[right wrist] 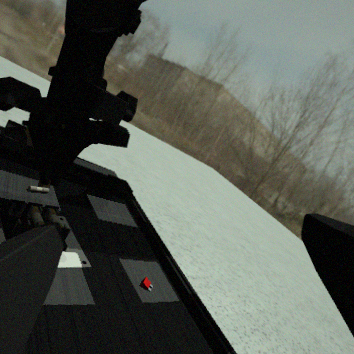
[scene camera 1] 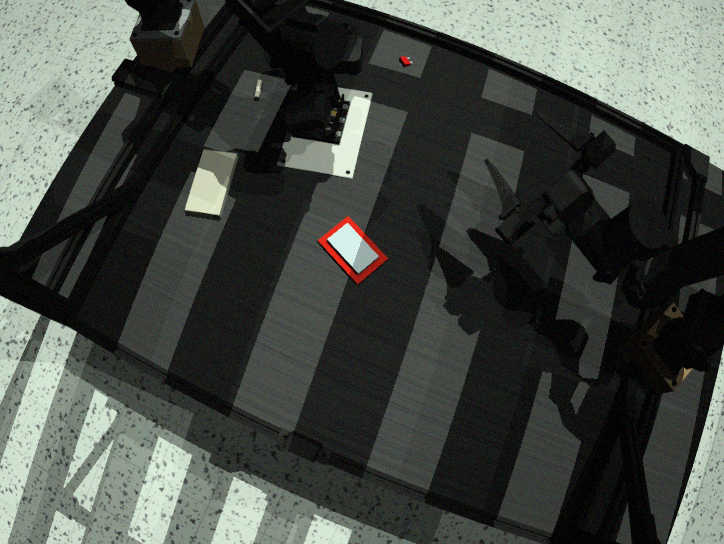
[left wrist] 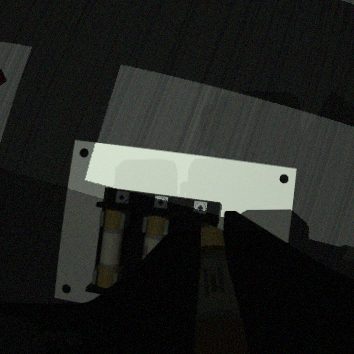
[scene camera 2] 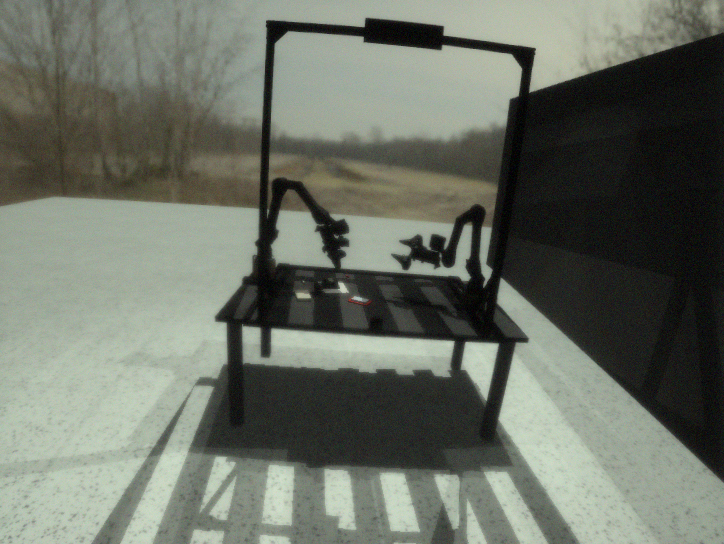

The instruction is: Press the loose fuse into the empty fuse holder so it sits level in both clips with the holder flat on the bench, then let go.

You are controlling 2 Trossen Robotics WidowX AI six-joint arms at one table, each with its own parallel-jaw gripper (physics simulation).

Note:
My right gripper is open, holding nothing. The table carries a beige block and a red-framed card. I also see my left gripper.
My left gripper shows as well in the right wrist view. My right gripper shows as well in the right wrist view.

